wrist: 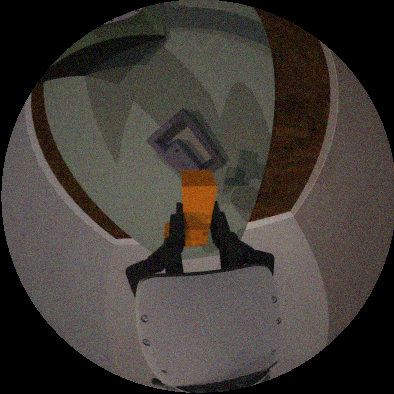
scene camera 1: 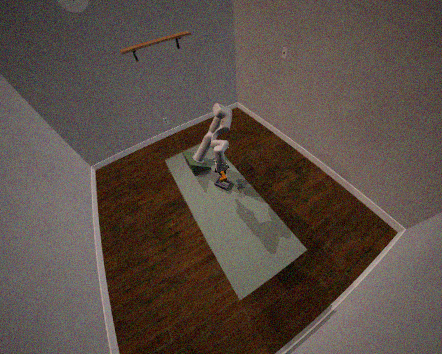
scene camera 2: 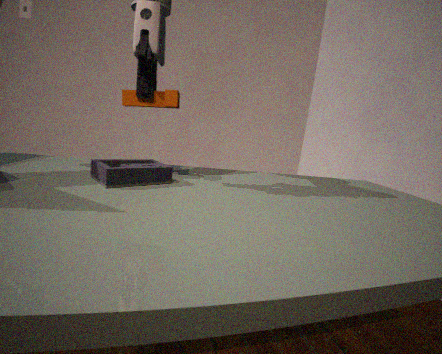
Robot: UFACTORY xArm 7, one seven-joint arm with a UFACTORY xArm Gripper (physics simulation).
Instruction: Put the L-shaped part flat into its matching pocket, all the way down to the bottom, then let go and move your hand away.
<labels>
my gripper: holds an orange L-shaped part
</labels>
